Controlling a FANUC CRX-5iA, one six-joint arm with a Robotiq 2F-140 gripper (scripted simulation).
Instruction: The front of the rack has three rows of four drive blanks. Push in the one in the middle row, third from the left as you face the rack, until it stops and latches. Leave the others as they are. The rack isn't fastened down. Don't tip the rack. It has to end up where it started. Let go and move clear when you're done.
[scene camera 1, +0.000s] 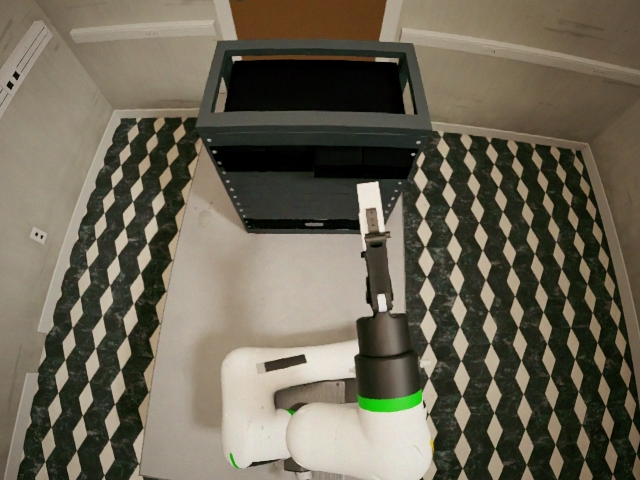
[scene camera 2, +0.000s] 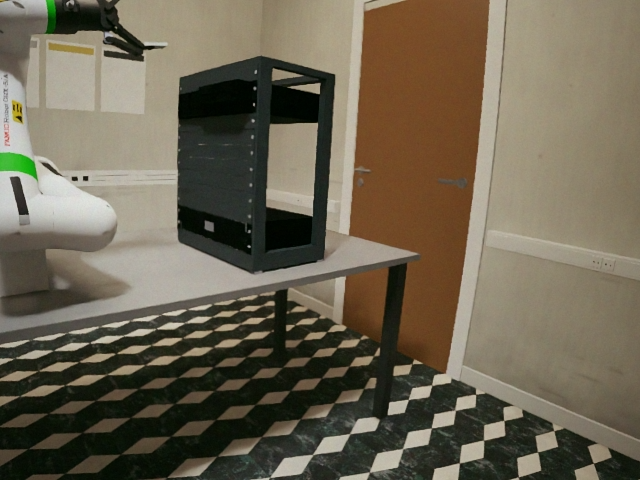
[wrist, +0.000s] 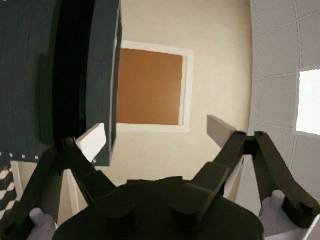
Labels:
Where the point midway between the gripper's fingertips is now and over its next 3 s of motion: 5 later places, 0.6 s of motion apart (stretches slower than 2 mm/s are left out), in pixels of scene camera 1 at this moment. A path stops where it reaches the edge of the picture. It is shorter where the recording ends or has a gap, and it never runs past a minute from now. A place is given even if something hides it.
My gripper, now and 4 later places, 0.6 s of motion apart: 367, 200; 373, 196; 415, 175; 498, 136; 585, 99

